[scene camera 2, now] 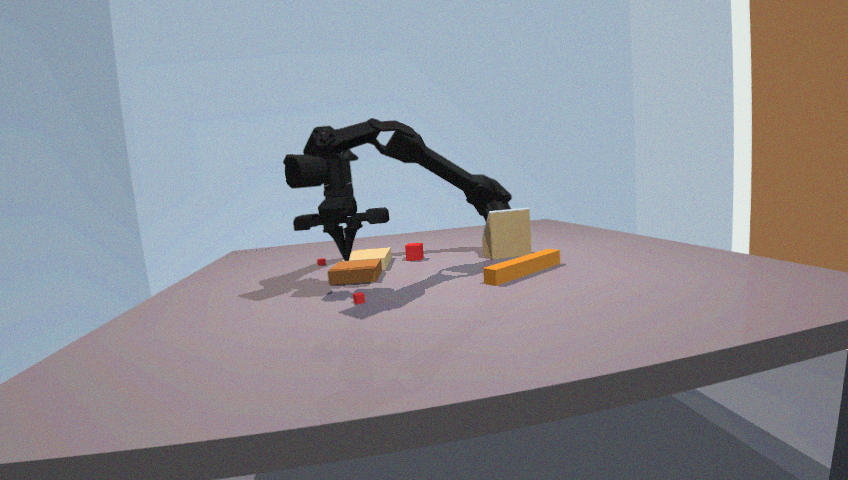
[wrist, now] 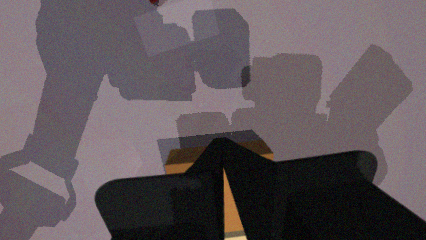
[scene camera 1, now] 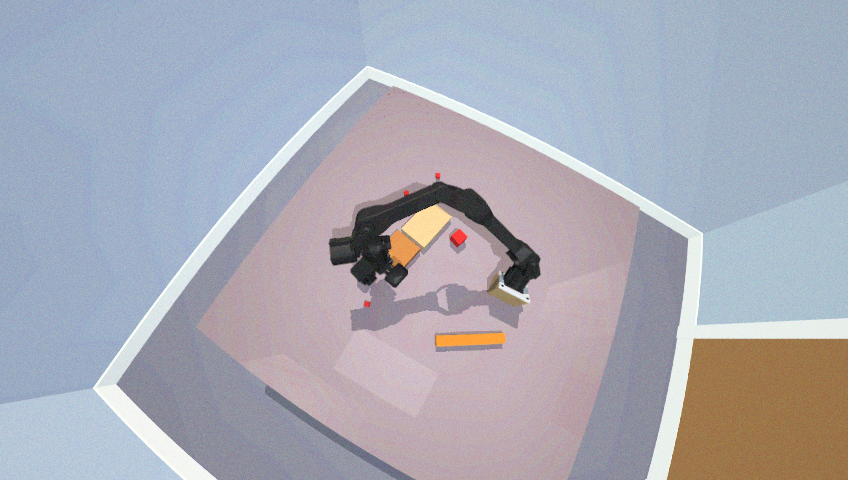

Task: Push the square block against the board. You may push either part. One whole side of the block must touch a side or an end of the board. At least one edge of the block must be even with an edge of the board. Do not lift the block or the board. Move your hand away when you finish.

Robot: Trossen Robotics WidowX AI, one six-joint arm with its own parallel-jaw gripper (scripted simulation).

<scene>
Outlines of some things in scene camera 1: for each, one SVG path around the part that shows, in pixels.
The gripper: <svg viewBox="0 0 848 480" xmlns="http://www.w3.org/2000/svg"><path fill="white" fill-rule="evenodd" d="M408 270L400 263L396 264L392 269L390 266L394 260L388 254L389 250L385 250L383 258L377 262L370 262L362 253L363 258L350 269L350 272L364 285L371 285L376 281L375 272L378 275L385 273L384 280L391 287L396 288L408 275Z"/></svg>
A pale tan board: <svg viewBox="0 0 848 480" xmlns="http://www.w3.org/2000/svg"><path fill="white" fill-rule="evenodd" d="M437 205L417 212L401 228L402 232L423 250L451 220L451 216Z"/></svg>
</scene>
